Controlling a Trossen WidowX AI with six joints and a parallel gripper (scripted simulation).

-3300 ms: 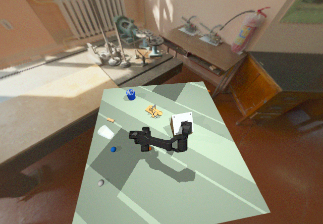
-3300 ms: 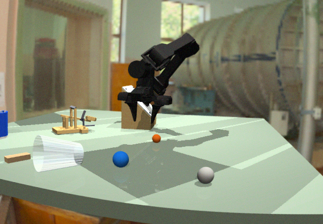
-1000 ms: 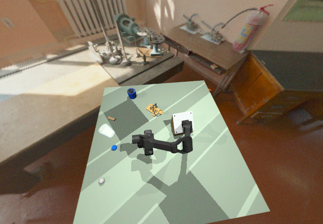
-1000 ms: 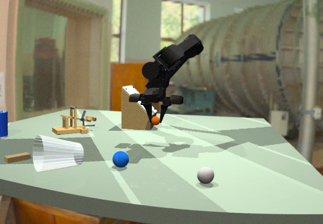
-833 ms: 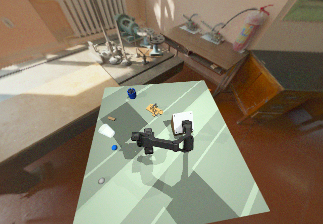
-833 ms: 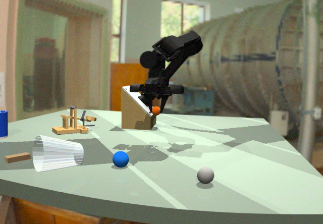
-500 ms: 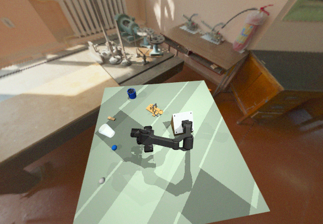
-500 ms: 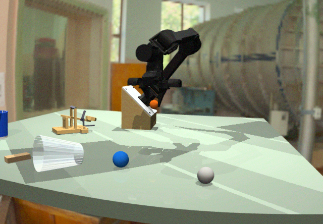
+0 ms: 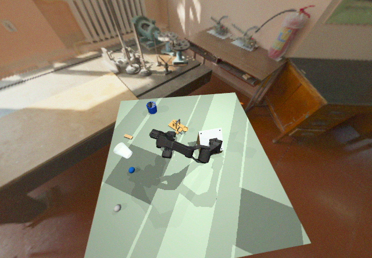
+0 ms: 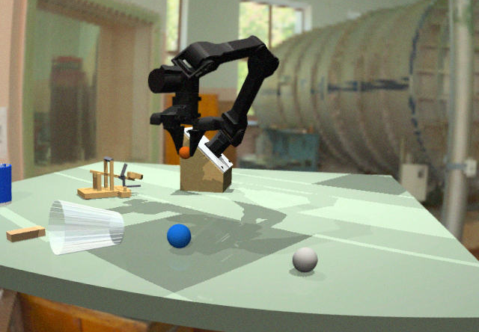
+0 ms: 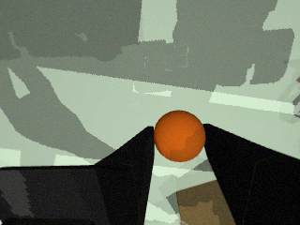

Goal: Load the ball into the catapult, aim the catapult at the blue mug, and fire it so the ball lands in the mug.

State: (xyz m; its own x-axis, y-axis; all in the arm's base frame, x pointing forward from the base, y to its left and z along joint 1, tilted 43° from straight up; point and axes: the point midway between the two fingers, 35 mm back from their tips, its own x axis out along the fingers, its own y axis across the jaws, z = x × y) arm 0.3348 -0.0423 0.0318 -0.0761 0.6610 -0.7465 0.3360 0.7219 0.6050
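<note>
Now: the wooden catapult 22 cm to the right of my gripper tip, 10 cm behind it and 8 cm below it. Round my gripper tip: blue ball (31 cm ahead, 11 cm below, 6 cm to the left); small wooden block (36 cm ahead, 24 cm to the right, 13 cm below); orange ball (1 cm above).
</note>
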